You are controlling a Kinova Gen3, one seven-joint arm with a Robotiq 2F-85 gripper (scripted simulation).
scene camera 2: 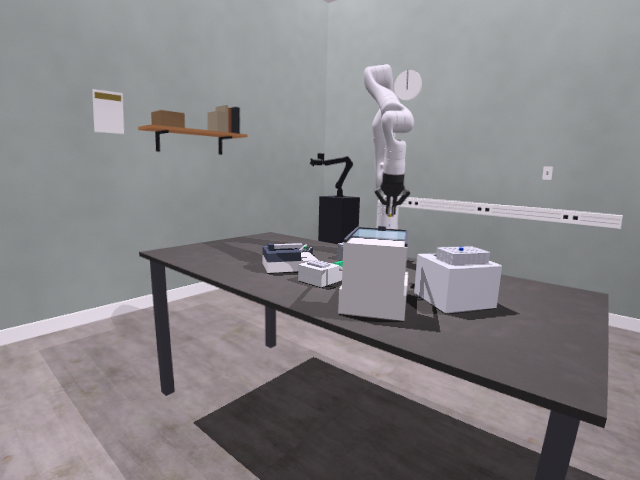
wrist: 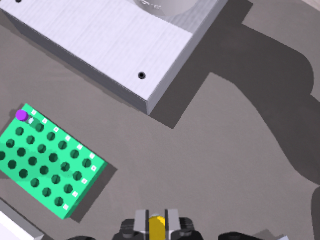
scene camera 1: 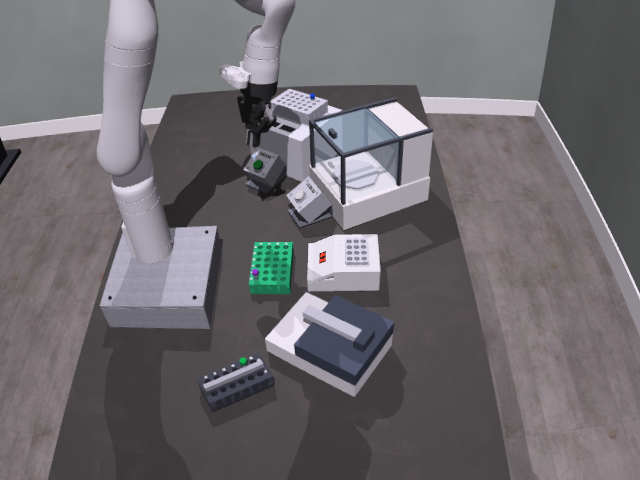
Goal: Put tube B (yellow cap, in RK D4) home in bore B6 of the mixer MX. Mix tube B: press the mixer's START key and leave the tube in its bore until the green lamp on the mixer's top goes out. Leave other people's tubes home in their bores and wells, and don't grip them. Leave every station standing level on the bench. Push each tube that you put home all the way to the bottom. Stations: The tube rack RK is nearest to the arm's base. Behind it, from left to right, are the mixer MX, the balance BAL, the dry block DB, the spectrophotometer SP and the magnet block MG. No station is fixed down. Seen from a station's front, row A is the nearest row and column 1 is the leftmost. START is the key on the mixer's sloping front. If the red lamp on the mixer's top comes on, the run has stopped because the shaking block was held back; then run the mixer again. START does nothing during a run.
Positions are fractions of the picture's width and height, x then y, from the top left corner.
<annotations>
A balance BAL shows in scene camera 2 (0.59, 0.58) and in scene camera 1 (0.57, 0.35); in the wrist view it is out of frame. A spectrophotometer SP shows in scene camera 2 (0.44, 0.54) and in scene camera 1 (0.54, 0.74); in the wrist view it is out of frame.
</annotations>
